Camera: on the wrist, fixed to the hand. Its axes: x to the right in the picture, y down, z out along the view.
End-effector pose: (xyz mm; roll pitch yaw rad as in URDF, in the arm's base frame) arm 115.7 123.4 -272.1 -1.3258 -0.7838 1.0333
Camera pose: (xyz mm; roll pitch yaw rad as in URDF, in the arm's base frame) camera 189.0 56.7 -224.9 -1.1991 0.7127 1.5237
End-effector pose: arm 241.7 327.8 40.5 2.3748 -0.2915 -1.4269
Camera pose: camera 350.2 328.1 56.9 -2.7576 -0.6197 3.0843
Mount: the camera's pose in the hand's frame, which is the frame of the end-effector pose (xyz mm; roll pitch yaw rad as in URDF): 19.3 -69.5 -82.7 0.0329 -0.1194 1.5596
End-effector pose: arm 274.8 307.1 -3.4 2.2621 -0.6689 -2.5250
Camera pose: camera 324.5 209.9 7.9 -2.2862 -0.5792 1.6637
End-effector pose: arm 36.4 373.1 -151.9 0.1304 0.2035 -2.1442
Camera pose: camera -12.7 404.2 -245.0 0.2441 -0.2422 -0.6361
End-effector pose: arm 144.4 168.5 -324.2 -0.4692 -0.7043 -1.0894
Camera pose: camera 75.8 85.1 -344.0 -0.7059 0.2568 0.2409
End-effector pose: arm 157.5 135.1 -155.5 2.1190 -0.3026 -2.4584
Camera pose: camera 206.9 37.6 -165.2 -2.6543 -0.8524 1.9077
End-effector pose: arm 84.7 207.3 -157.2 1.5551 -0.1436 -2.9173
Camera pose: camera 74.3 121.2 -224.5 -2.1987 -1.4028 0.8918
